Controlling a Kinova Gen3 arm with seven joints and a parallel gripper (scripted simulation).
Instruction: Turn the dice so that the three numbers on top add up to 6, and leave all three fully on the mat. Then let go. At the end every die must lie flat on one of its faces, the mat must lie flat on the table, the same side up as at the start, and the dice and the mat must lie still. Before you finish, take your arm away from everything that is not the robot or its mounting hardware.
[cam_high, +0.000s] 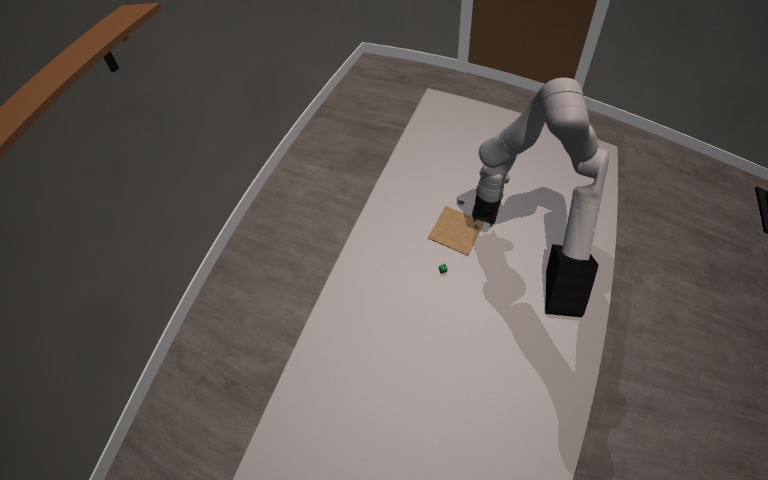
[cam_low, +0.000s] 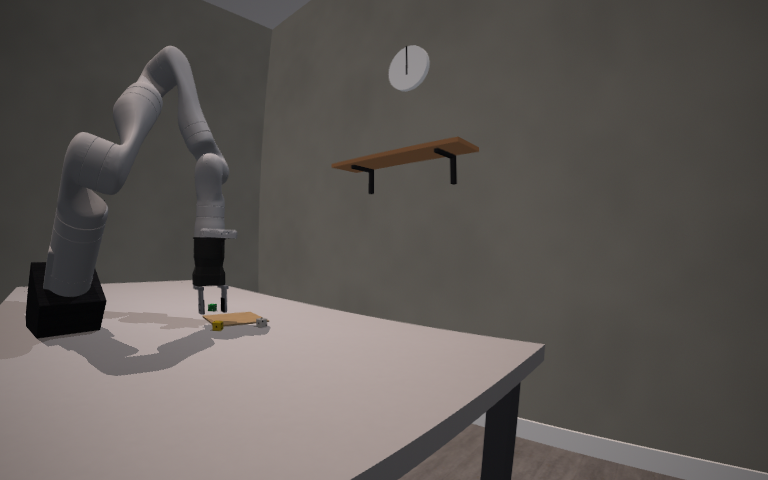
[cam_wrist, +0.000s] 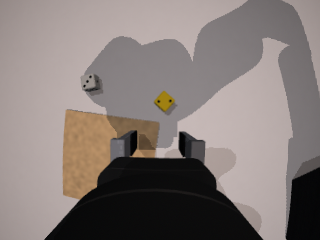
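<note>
Right now my hand is 7 cm short of the green die, 20 cm to the right of it and 4 cm above it. The rest, counted from my hand: yellow die 1 cm behind, 5 cm to the right, 4 cm below; then tan mat 8 cm ahead, 4 cm to the left, 5 cm below; then white die 10 cm ahead, 7 cm to the right, 4 cm below.
</note>
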